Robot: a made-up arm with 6 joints. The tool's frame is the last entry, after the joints.
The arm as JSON. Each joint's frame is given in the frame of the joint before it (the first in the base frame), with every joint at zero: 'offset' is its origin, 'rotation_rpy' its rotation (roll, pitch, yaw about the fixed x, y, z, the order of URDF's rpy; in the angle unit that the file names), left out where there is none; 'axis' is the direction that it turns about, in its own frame. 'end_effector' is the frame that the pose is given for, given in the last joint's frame.
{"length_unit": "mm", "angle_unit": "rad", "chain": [
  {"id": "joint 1", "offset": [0.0, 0.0, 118.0], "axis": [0.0, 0.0, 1.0]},
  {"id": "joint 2", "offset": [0.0, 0.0, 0.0], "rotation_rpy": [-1.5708, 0.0, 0.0], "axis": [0.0, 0.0, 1.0]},
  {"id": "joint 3", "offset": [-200.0, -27.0, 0.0], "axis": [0.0, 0.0, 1.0]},
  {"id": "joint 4", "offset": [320.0, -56.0, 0.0], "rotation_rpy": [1.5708, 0.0, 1.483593], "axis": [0.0, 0.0, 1.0]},
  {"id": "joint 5", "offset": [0.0, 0.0, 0.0], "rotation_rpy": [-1.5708, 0.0, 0.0], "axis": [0.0, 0.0, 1.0]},
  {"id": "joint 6", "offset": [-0.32, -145.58, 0.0], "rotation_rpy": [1.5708, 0.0, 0.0], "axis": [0.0, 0.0, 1.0]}
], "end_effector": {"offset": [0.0, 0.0, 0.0]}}
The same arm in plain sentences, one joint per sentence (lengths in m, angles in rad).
The arm has six revolute joints in a row. What follows holds with every joint at zero, and every direction is one of the base frame's.
The first joint lies 0.118 m along +z from the base frame's origin and turns about +z.
The second joint lies at the same point as the first joint and turns about +y.
The third joint lies 0.2 m along -x and 0.027 m along +z from the second joint and turns about +y.
The fourth joint lies 0.32 m along +x and 0.056 m along +z from the third joint and turns about the direction (0.9962, 0, 0.0871).
The fifth joint lies at the same point as the fourth joint and turns about +y.
The sixth joint lies 0.145 m along +x and 0.013 m along +z from the fifth joint and turns about the direction (0.9962, 0, 0.0871).
The tool frame, which is the frame that the pose is given for, lies at the same point as the sixth joint; its axes are the base frame's turned by roll 0, pitch 1.4836 and yaw 0 rad (as in URDF: about the fixed x, then y, then z).

